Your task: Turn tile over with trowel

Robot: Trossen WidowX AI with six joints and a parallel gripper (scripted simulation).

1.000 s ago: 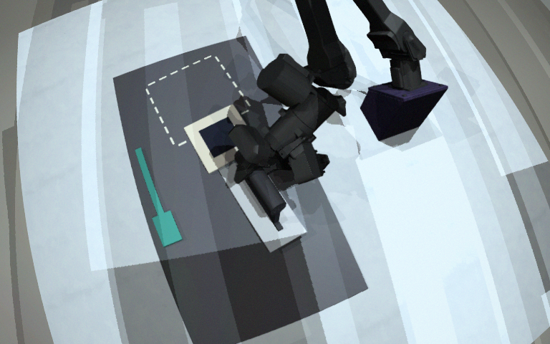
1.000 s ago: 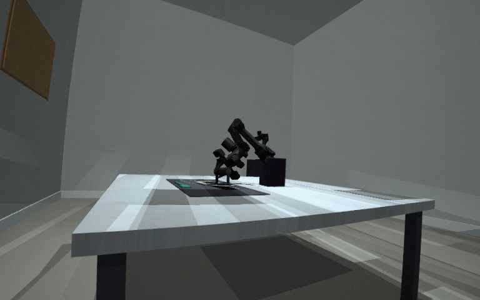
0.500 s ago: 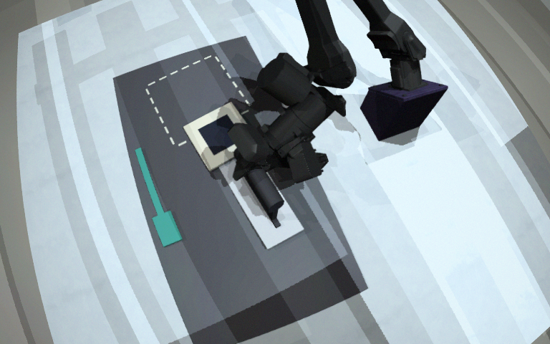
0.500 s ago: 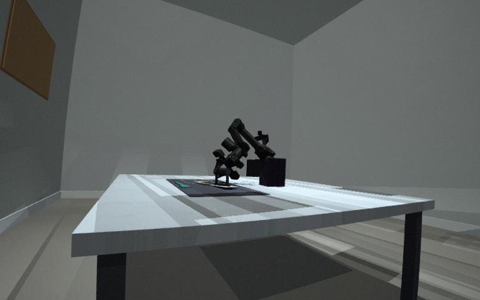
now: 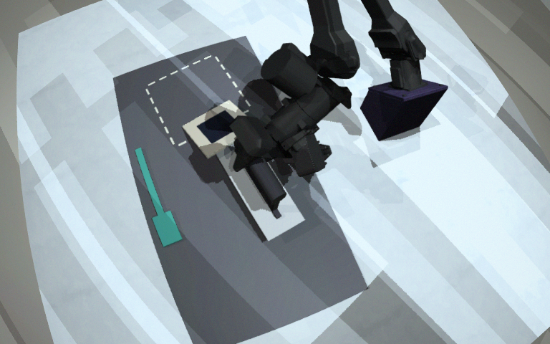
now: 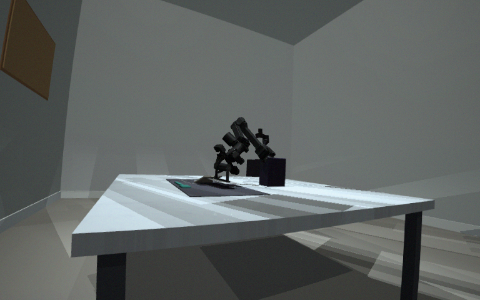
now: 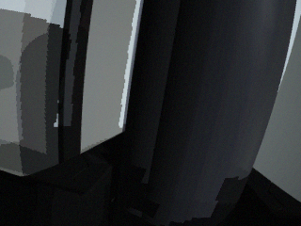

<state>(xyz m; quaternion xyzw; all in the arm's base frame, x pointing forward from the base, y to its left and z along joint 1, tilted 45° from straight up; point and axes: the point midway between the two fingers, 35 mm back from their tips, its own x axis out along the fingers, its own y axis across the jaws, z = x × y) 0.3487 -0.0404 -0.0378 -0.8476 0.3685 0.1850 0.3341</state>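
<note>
My gripper tip is now 2 cm past the tile, 12 cm to the left of it and 6 cm above it. The rest, counted from my gripper tip: green trowel 16 cm ahead, 4 cm to the right, 8 cm below; dark mat 2 cm ahead, 5 cm to the right, 10 cm below.
</note>
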